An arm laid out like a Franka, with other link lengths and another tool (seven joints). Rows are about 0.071 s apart.
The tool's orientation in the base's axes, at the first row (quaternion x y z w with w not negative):
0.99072 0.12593 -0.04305 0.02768
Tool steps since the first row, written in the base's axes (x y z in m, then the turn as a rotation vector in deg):
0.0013 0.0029 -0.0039 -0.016 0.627 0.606
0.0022 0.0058 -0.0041 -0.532 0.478 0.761
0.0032 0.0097 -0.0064 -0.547 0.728 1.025
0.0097 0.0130 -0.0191 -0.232 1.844 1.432
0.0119 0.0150 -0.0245 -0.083 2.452 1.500
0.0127 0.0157 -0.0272 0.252 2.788 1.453
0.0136 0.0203 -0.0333 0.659 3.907 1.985
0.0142 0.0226 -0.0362 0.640 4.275 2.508
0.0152 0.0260 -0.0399 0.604 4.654 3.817
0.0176 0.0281 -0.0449 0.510 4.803 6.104
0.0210 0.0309 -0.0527 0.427 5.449 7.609
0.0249 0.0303 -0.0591 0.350 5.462 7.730
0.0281 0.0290 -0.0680 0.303 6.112 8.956
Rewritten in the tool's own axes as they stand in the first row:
0.0023 -0.0026 0.0036 0.084 -0.584 -0.643
0.0039 -0.0052 0.0035 -0.465 -0.563 -0.747
0.0061 -0.0089 0.0055 -0.442 -0.796 -1.025
0.0143 -0.0110 0.0174 0.100 -1.778 -1.527
0.0174 -0.0126 0.0225 0.388 -2.325 -1.647
0.0186 -0.0132 0.0250 0.798 -2.568 -1.648
0.0212 -0.0177 0.0307 1.418 -3.524 -2.283
0.0226 -0.0199 0.0334 1.442 -3.861 -2.826
0.0248 -0.0231 0.0368 1.381 -4.179 -4.150
0.0281 -0.0247 0.0414 1.116 -4.246 -6.427
0.0328 -0.0269 0.0487 1.056 -4.825 -7.961
0.0370 -0.0256 0.0548 0.974 -4.852 -8.076
0.0405 -0.0239 0.0635 0.976 -5.438 -9.334

